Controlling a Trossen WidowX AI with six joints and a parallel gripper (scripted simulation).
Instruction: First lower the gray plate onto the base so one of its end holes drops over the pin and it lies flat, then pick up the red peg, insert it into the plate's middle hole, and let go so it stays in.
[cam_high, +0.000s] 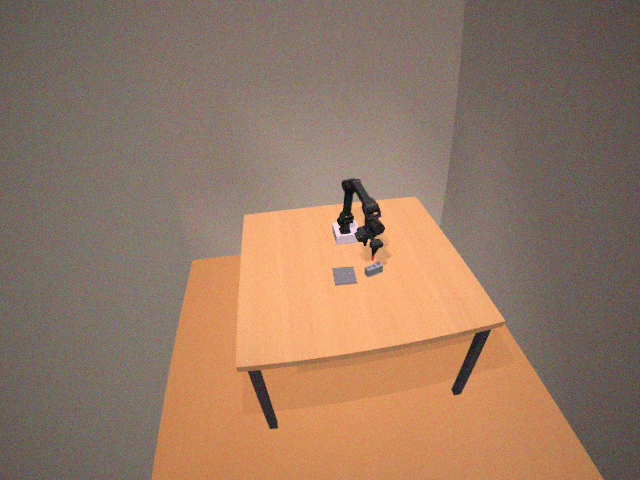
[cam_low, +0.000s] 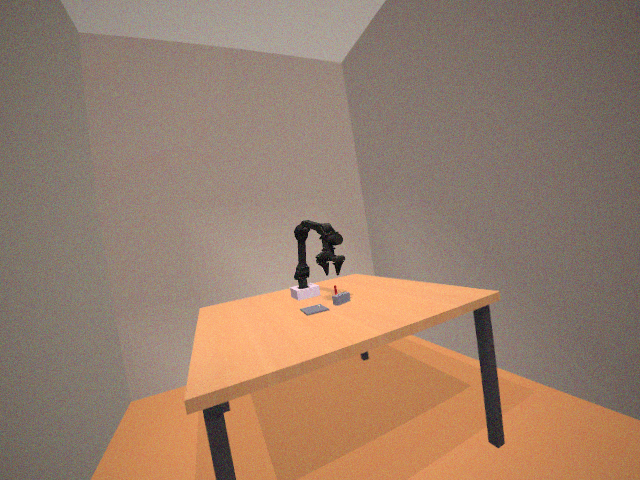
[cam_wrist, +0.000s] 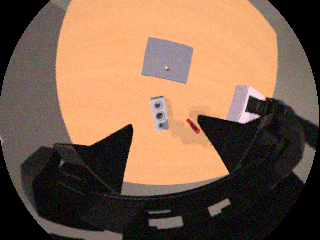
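The gray plate lies 12 cm below my gripper tip and 3 cm to the left of it. Also, from my gripper tip: base: 15 cm below, 12 cm to the right, 1 cm behind.
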